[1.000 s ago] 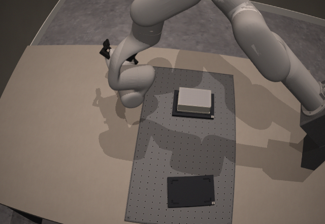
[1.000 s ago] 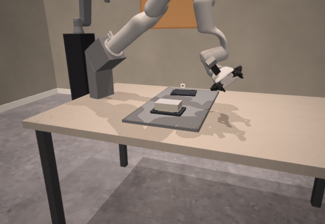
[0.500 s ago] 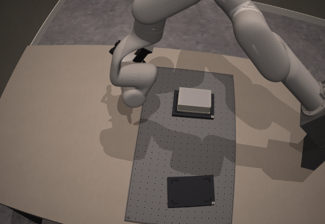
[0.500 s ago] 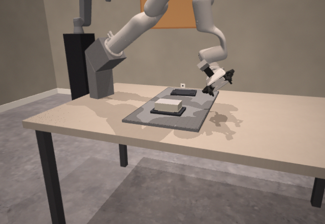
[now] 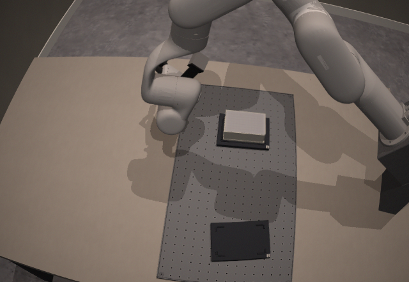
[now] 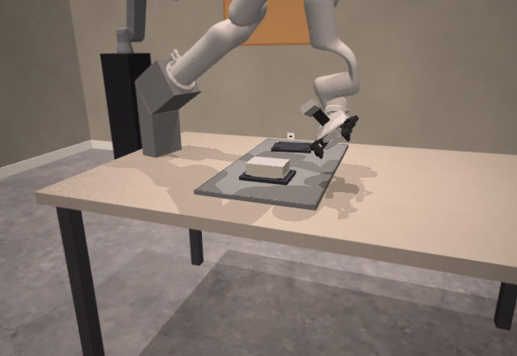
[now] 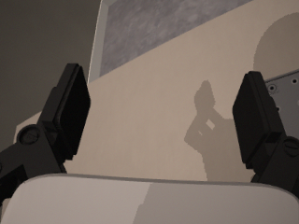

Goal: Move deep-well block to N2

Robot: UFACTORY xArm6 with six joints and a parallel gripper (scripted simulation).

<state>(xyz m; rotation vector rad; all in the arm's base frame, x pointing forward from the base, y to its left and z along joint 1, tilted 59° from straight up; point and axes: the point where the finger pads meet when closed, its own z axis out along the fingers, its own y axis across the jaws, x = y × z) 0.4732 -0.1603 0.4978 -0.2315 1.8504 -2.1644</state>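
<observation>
Now: hand 230 mm past the 96-well deep-well block, 120 mm above it and 100 mm to the right of it. Round my hand: plate nest N2 (470 mm to the left, 270 mm behind, 150 mm below); plate nest N1 (230 mm behind, 150 mm below, 100 mm to the left); white corner mark (510 mm to the left, 350 mm behind, 140 mm below).
</observation>
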